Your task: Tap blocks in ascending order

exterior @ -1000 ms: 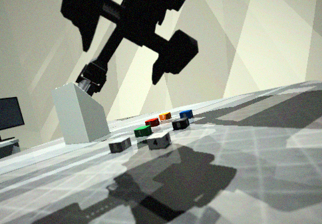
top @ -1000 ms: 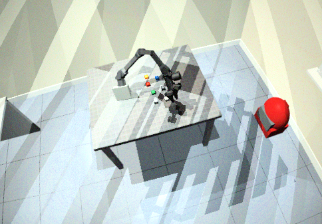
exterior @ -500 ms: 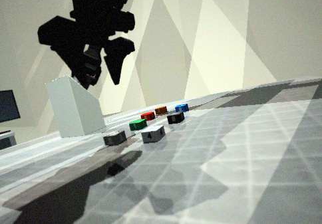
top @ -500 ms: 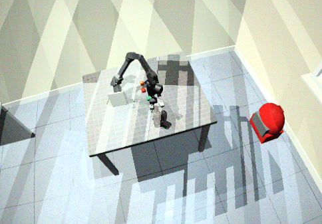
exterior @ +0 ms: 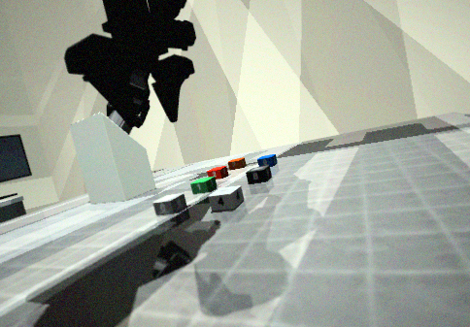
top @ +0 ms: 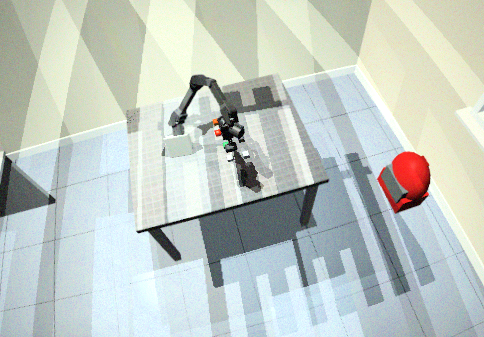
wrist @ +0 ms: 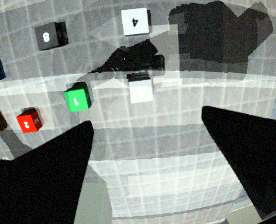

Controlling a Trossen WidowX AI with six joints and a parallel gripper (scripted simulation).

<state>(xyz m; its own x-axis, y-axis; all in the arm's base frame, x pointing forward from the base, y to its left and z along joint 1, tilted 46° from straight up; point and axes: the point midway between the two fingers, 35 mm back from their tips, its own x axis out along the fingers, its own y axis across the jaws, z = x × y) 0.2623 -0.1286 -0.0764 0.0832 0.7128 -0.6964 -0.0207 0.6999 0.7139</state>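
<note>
Right now the green block is 110 mm below my gripper tip, 90 mm to the left of it and 10 mm behind it. The rest, counted from my gripper tip: grey block: 110 mm below, 10 mm behind; black block: 120 mm to the left, 110 mm below, 80 mm ahead; white block marked 4: 110 mm below, 90 mm ahead.
</note>
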